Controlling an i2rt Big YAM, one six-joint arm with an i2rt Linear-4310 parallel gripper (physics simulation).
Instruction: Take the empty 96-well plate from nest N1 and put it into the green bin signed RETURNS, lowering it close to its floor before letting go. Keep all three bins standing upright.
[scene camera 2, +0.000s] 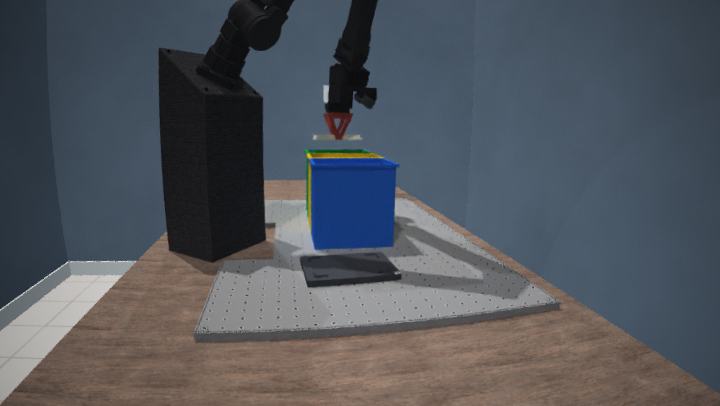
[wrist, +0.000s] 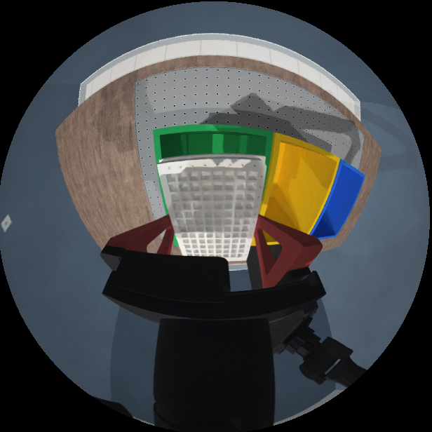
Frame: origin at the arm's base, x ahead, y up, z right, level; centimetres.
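Where they show: gripper, fingertip midpoint: (scene camera 2: 336, 139); arm's base at its link origin: (scene camera 2: 218, 73).
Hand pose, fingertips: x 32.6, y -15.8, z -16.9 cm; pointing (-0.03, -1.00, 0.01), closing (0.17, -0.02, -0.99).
Observation:
Each offset is from my fingertips to the top centre of the thing. "*": to the spot under its first point. Level surfaces: height alone.
The white 96-well plate {* dy +0.7, dx -6.2, dz +3.3 cm} (scene camera 2: 318, 137) (wrist: 212, 200) is held level between the red fingers of my gripper (scene camera 2: 338, 135) (wrist: 213, 217), which is shut on its two sides. The plate hangs a little above the rims of the bins in the scene view. In the wrist view it covers much of the mouth of the green bin {* dy -3.7, dx +1.8, dz -5.7 cm} (scene camera 2: 336, 150) (wrist: 214, 128), whose far inner wall shows beyond the plate. The green bin's sign and floor are hidden. The yellow bin {* dy -3.9, dx +0.7, dz +7.7 cm} (scene camera 2: 347, 155) (wrist: 301, 182) and the blue bin {dy -3.4, dx -4.6, dz +26.0 cm} (scene camera 2: 352, 204) (wrist: 345, 200) stand upright.
The three bins stand in a row on the grey perforated board {dy -21.4 cm} (scene camera 2: 262, 307) (wrist: 175, 95). A dark flat nest {dy -19.9, dx -11.2, dz +43.6 cm} (scene camera 2: 350, 269) lies on the board in front of the blue bin. The tall black arm pedestal (scene camera 2: 211, 166) stands left of the bins on the wooden table {dy -22.7 cm} (scene camera 2: 352, 368) (wrist: 100, 175).

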